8 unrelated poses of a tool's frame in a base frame.
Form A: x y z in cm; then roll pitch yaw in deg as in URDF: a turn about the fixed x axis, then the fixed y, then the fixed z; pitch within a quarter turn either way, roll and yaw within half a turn.
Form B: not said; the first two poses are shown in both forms.
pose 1, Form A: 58.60 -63.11 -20.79 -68.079 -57.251 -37.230
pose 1, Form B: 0.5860 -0.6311 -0.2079 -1.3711 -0.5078 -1.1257
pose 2, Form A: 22.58 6.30 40.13 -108.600 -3.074 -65.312
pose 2, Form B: 0.2258 0.0630 0.4013 -1.6885 1.0368 -0.8129
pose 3, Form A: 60.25 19.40 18.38 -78.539 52.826 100.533
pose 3, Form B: 0.6025 0.1940 0.1838 -1.7286 -0.5948 1.9656
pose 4, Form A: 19.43 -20.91 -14.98 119.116 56.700 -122.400
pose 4, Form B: 0.1943 -0.2091 -0.1498 -1.6615 1.5826 1.6950
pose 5, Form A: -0.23 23.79 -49.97 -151.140 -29.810 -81.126
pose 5, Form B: -0.0023 0.2379 -0.4997 -2.3335 1.7358 -1.0722
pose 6, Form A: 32.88 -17.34 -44.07 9.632 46.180 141.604
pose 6, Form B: 0.3288 -0.1734 -0.4407 -0.8978 0.5262 2.2331
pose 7, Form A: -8.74 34.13 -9.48 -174.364 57.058 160.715
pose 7, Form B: -0.0874 0.3413 -0.0948 0.4182 2.1169 -0.3011
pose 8, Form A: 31.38 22.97 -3.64 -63.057 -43.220 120.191
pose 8, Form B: 0.3138 0.2297 -0.0364 0.0700 -1.3611 1.3917
